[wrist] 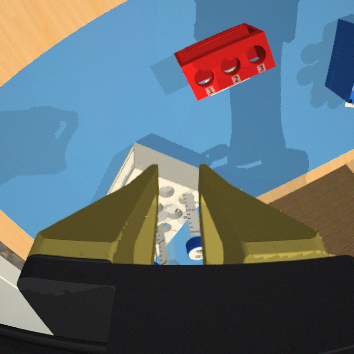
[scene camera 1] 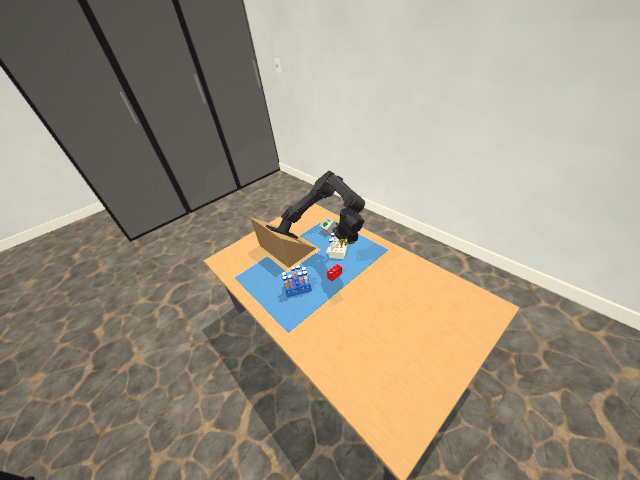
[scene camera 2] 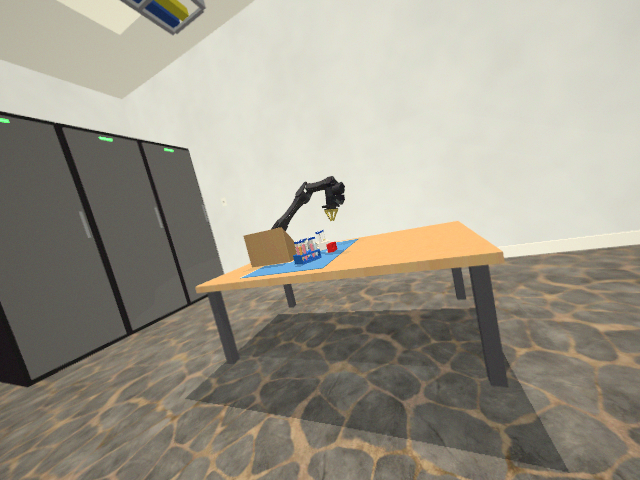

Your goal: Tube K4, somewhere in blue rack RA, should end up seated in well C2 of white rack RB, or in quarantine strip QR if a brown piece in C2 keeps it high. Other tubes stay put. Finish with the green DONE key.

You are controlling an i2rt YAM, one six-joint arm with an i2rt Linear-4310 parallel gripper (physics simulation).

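Where they show: gripper, between the fingertips: (wrist: 178,175) (scene camera 1: 343,245) (scene camera 2: 332,221); arm's base, origin of its link: (scene camera 1: 282,232) (scene camera 2: 274,241).
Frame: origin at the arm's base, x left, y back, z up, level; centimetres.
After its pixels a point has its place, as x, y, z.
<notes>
My gripper (wrist: 178,175) @(14.3, -37.7, 5.0) (scene camera 2: 330,214) @(14.3, -37.7, 5.0) hangs straight above white rack RB (wrist: 147,154) @(18.7, -29.2, -11.4) (scene camera 1: 336,251) @(17.6, -27.0, -8.0). Its yellow fingers stand close together with a narrow gap and nothing between them. Through the gap I see the rack's wells and a tube with a blue cap (wrist: 194,248) @(16.6, -25.2, -0.5) standing in the rack below; its label is half hidden. Red quarantine strip QR (wrist: 225,63) @(7.7, -35.6, -11.6) (scene camera 1: 334,271) @(7.2, -38.1, -7.9) (scene camera 2: 330,247) @(4.3, -37.6, -9.9) lies just beyond with its three wells empty. Blue rack RA (scene camera 1: 296,287) @(-13.5, -33.6, -7.9) (scene camera 2: 307,256) (wrist: 342,67) @(-5.0, -31.8, -10.3) holds several tubes farther off.
A cardboard box (scene camera 1: 281,242) @(-7.2, -13.8, 5.5) (scene camera 2: 266,247) @(-8.8, 0.0, -1.9) (wrist: 316,211) @(1.1, -13.4, -7.9) stands beside the arm's base. The green DONE key (scene camera 1: 327,224) @(27.5, -5.4, -6.2) sits behind the white rack. All stand on a blue mat (scene camera 1: 269,291) @(-23.8, -22.0, -13.0) at the far end of a long wooden table (scene camera 1: 413,330) @(13.1, -83.7, -13.2).
</notes>
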